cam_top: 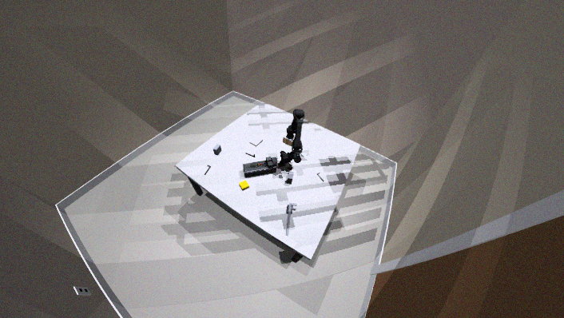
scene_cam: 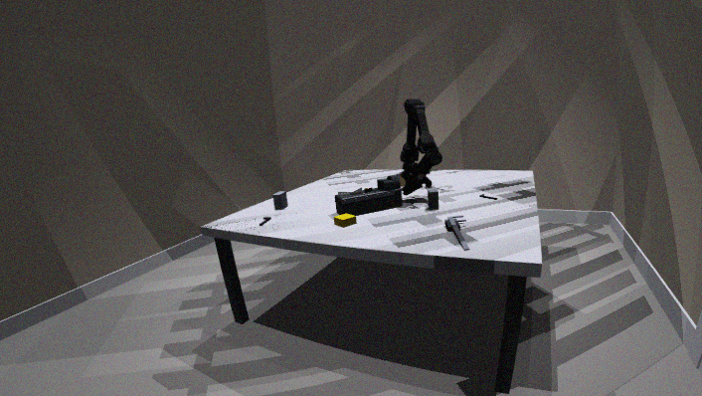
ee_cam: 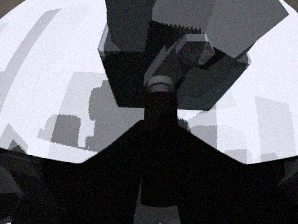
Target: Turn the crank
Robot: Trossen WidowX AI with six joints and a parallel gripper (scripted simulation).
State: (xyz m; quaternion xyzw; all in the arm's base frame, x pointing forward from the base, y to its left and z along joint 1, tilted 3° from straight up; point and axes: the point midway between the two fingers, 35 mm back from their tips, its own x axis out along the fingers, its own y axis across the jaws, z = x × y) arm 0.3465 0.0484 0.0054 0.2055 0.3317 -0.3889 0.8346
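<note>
My gripper tip is 8 cm short of the red pointer, 12 cm to the left of it and 5 cm below it. Also, from my gripper tip: yellow block: 28 cm ahead, 18 cm to the right, 2 cm below; dark crank handle: 1 cm behind, 1 cm to the left, 3 cm above.
</note>
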